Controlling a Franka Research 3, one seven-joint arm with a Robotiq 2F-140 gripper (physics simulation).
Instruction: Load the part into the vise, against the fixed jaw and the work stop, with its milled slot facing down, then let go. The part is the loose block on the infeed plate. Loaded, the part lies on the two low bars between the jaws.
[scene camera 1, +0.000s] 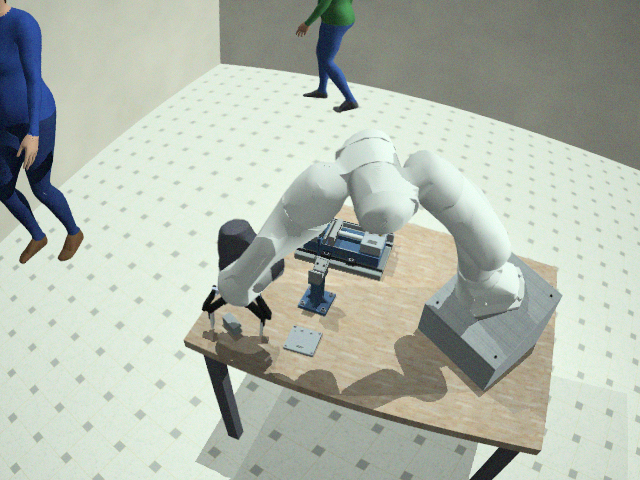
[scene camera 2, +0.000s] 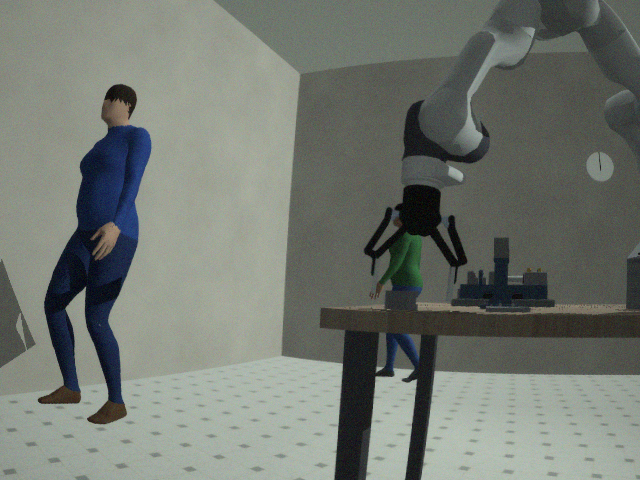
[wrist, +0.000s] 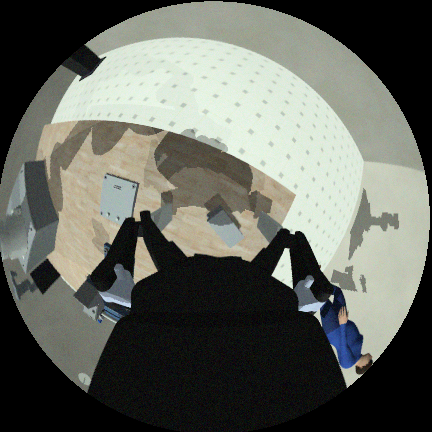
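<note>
The part, a small grey block (scene camera 1: 232, 324) (scene camera 2: 401, 300) (wrist: 226, 229), lies on the table near its left front corner, apart from the infeed plate (scene camera 1: 303, 341) (wrist: 119, 197). I cannot make out its milled slot. My gripper (scene camera 1: 236, 332) (scene camera 2: 412, 293) (wrist: 215, 214) is open and points down, with the block between its spread fingers and touching neither as far as I can see. The fingertips are low, near the height of the block's top. The vise (scene camera 1: 341, 253) (scene camera 2: 532, 291) stands at the back of the table; my arm hides some of it in the scene camera 1 view.
A blue pedestal with a grey head (scene camera 1: 316, 294) (scene camera 2: 500, 268) stands between the infeed plate and the vise. The grey robot base block (scene camera 1: 480, 335) (wrist: 37, 215) is at the table's other end. The table edge (scene camera 1: 248, 364) runs close to the part. Two people stand beyond the table.
</note>
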